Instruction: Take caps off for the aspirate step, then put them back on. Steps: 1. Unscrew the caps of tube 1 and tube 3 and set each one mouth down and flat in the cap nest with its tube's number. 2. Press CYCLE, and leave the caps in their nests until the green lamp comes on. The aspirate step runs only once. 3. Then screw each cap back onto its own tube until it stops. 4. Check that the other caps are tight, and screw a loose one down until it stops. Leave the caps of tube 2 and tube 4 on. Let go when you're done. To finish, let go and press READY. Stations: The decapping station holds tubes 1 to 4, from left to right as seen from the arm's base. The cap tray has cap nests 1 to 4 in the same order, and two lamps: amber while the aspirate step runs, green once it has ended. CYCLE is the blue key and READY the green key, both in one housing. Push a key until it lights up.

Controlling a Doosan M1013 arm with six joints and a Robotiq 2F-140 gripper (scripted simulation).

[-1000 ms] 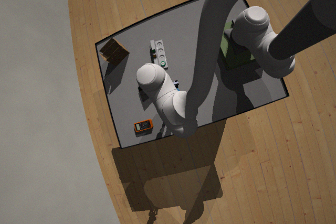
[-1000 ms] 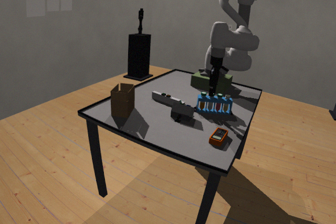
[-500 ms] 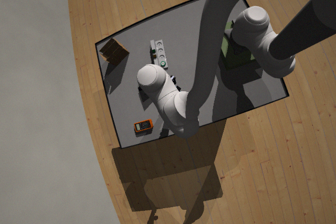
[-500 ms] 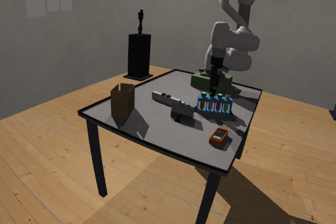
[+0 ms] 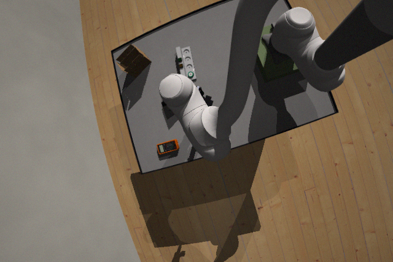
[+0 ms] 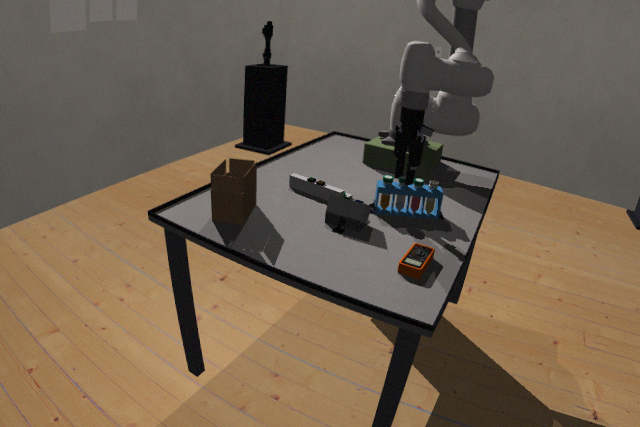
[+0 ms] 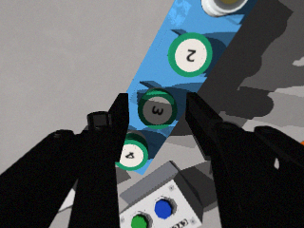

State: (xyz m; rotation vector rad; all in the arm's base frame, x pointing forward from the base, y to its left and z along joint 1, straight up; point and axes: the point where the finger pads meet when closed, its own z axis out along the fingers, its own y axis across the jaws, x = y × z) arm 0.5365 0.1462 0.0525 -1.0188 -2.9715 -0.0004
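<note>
My hand is 20 mm past the cap 2, 50 mm to the right of it and 30 mm above it. The rest, counted from my hand: key housing: 160 mm ahead, 120 mm to the right, 90 mm below; green key: 140 mm ahead, 140 mm to the right, 80 mm below; blue key: 140 mm ahead, 100 mm to the right, 80 mm below.
</note>
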